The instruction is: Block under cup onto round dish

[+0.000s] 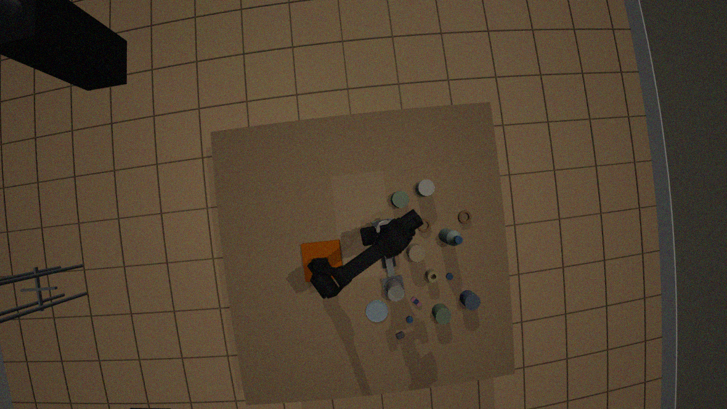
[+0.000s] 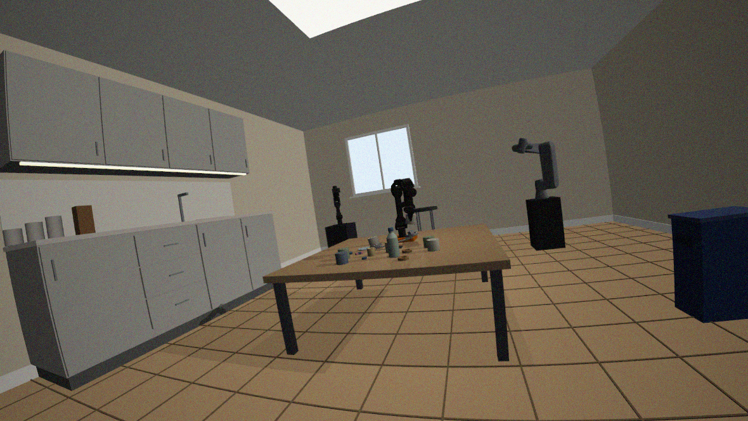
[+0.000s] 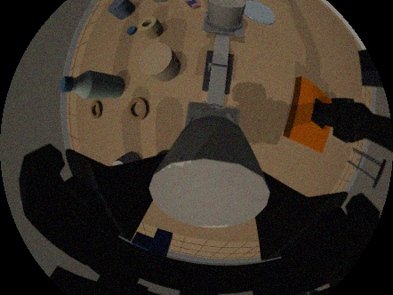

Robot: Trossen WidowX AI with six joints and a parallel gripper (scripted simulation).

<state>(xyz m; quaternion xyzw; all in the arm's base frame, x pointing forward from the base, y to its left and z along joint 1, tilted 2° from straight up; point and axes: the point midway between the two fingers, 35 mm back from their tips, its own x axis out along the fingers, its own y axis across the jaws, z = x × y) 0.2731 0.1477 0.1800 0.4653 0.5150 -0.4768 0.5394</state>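
The grey block is 10 mm to the right of my gripper tip and 80 mm below it. From my gripper tip the other things lie so: grey balance (20 mm ahead, 140 mm to the right, 130 mm below); then round light-blue dish (50 mm behind, 380 mm to the right, 170 mm below); then tan cylinder (120 mm ahead, 130 mm to the right, 130 mm below).
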